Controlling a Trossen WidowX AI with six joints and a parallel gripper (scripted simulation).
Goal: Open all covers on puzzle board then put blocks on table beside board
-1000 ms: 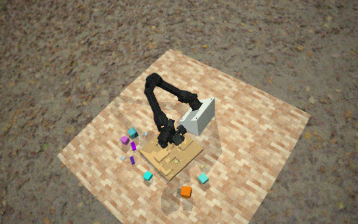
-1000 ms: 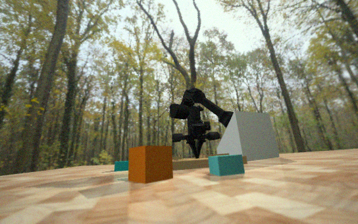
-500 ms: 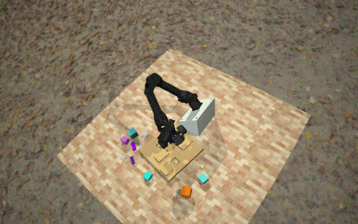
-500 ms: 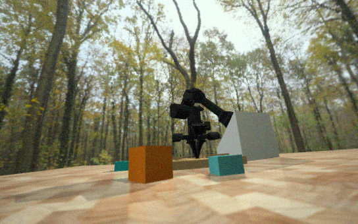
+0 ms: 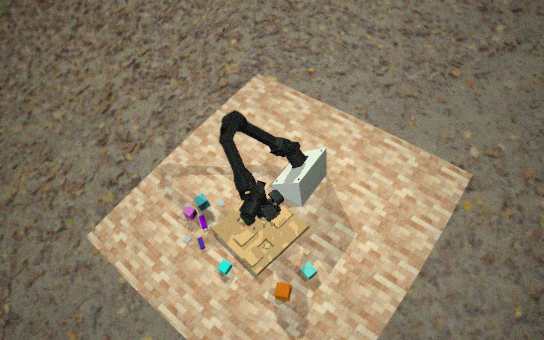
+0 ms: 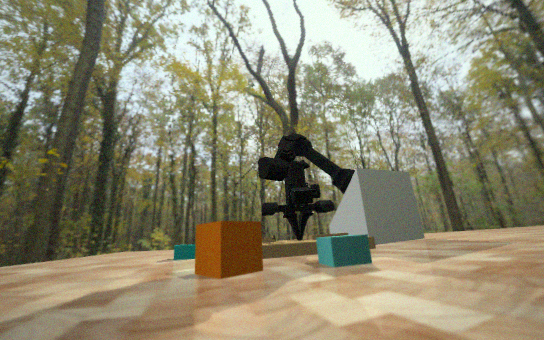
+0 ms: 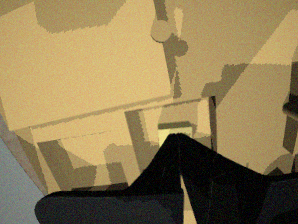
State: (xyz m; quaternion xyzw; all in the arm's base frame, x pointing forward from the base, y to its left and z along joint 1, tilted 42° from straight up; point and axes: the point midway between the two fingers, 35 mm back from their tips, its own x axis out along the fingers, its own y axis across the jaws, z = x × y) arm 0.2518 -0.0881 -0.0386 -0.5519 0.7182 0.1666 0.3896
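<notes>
My gripper tip is now 50 mm short of the tan puzzle board. Round my gripper tip: teal block: 130 mm ahead, 280 mm to the left; then magenta cube: 140 mm ahead, 310 mm to the right; then purple block: 140 mm ahead, 240 mm to the right, 10 mm below.
</notes>
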